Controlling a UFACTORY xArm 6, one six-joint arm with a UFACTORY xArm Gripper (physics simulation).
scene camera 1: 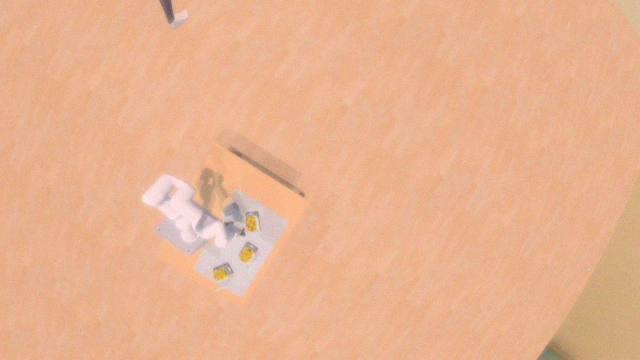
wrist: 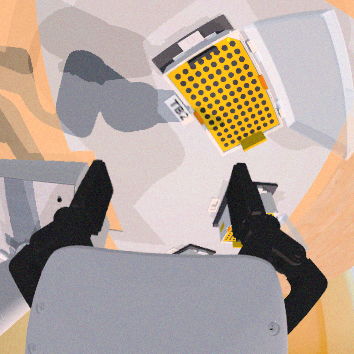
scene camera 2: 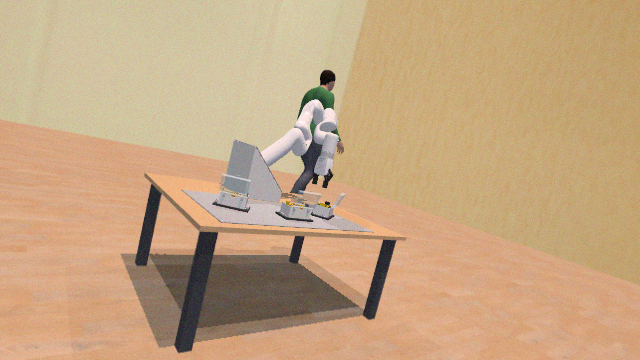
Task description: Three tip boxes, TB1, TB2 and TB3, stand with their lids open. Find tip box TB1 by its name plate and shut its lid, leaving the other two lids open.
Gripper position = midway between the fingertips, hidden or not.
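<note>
Scene camera 1 shows a grey mat (scene camera 1: 272, 225). Scene camera 2 shows the mat (scene camera 2: 261, 212), a tip box (scene camera 2: 287, 212) and a tip box (scene camera 2: 237, 203). In the wrist view: my gripper (wrist: 167, 176) and the mat (wrist: 109, 96).
</note>
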